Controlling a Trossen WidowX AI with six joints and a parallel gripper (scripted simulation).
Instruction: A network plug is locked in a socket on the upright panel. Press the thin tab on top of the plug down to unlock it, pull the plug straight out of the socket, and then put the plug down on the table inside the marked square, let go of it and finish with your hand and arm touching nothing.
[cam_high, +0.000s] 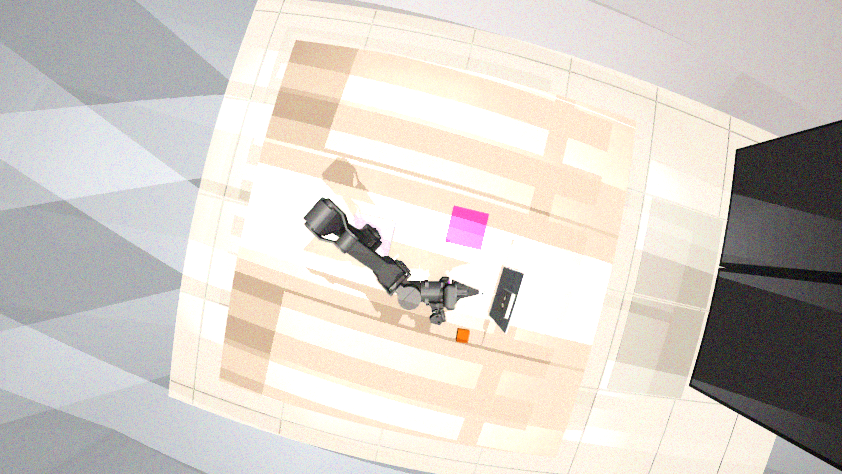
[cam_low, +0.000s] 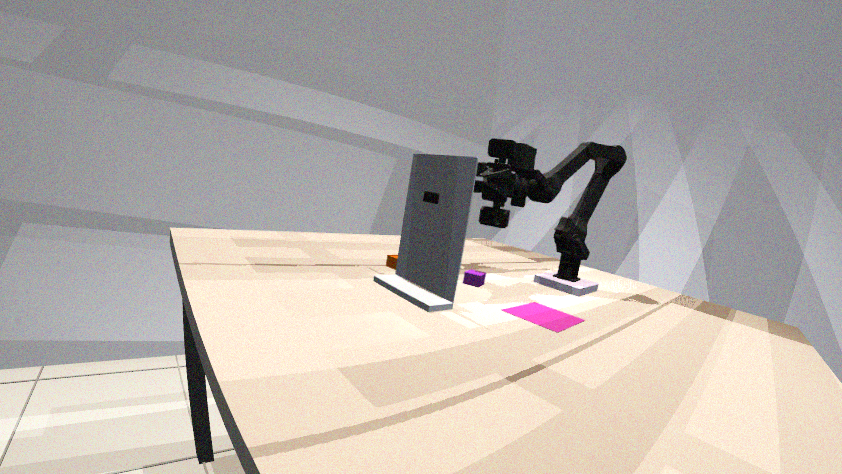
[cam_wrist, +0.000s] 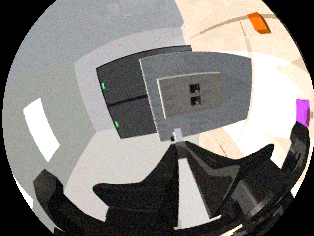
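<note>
Now: gripper tip 2 cm past the magenta marked square, 18 cm to the right of it and 22 cm above it. Round my gripper tip: grey upright panel (10 cm ahead, 3 cm to the right, 11 cm below); then network plug (1 cm ahead).
</note>
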